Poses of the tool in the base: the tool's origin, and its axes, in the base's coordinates. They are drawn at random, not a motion.
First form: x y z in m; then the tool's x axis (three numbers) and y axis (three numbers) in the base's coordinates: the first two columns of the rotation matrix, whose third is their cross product.
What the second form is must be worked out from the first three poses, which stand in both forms.
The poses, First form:
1: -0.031 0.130 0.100 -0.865 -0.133 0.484 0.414 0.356 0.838
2: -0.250 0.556 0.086 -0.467 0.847 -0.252 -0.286 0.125 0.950
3: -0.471 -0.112 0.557 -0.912 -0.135 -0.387 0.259 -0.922 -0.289
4: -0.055 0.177 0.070 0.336 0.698 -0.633 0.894 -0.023 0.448
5: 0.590 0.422 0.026 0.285 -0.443 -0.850 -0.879 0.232 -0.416
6: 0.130 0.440 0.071 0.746 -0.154 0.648 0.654 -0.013 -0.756
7: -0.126 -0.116 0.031 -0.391 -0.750 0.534 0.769 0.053 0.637
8: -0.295 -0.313 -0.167 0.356 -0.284 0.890 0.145 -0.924 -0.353
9: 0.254 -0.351 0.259 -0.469 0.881 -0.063 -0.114 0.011 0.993
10: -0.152 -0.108 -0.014 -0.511 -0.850 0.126 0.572 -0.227 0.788
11: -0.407 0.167 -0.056 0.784 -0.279 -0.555 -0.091 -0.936 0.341
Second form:
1:
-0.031 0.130 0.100
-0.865 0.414 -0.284
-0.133 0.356 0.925
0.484 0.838 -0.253

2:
-0.250 0.556 0.086
-0.467 -0.286 0.836
0.847 0.125 0.516
-0.252 0.950 0.184

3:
-0.471 -0.112 0.557
-0.912 0.259 -0.318
-0.135 -0.922 -0.364
-0.387 -0.289 0.876

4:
-0.055 0.177 0.070
0.336 0.894 0.298
0.698 -0.023 -0.716
-0.633 0.448 -0.632

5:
0.590 0.422 0.026
0.285 -0.879 0.381
-0.443 0.232 0.866
-0.850 -0.416 -0.323

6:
0.130 0.440 0.071
0.746 0.654 0.125
-0.154 -0.013 0.988
0.648 -0.756 0.091

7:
-0.126 -0.116 0.031
-0.391 0.769 -0.506
-0.750 0.053 0.660
0.534 0.637 0.556

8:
-0.295 -0.313 -0.167
0.356 0.145 0.923
-0.284 -0.924 0.255
0.890 -0.353 -0.288

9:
0.254 -0.351 0.259
-0.469 -0.114 0.876
0.881 0.011 0.473
-0.063 0.993 0.095

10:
-0.152 -0.108 -0.014
-0.511 0.572 -0.641
-0.850 -0.227 0.475
0.126 0.788 0.602

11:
-0.407 0.167 -0.056
0.784 -0.091 -0.615
-0.279 -0.936 -0.217
-0.555 0.341 -0.759

